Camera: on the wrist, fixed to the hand. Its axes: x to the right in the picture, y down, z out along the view.
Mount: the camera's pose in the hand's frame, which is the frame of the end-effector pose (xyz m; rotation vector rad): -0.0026 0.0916 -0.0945 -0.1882 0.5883 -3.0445
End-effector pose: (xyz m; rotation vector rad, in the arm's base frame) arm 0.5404 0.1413 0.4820 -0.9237 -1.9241 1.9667
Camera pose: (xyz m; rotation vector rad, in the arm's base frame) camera 0.6208 0.2068 0.4009 1.0962 -0.7369 -0.4449
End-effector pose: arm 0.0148 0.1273 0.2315 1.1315 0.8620 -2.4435
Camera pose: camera 0.1176 0.1171 0.1499 0.2847 -0.9923 0.1575
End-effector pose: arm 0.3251 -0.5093 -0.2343 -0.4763 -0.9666 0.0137
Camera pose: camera 0.4166 -0.4639 -0.3173 1.1676 -0.2021 -2.7033
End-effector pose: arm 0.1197 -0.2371 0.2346 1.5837 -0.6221 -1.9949
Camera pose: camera 0.2225 -0.3088 0.2747 -0.8188 -1.5097 0.3836
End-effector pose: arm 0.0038 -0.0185 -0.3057 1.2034 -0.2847 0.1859
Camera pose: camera -0.0142 0.1021 -0.2562 0.2140 1.9950 -1.9852
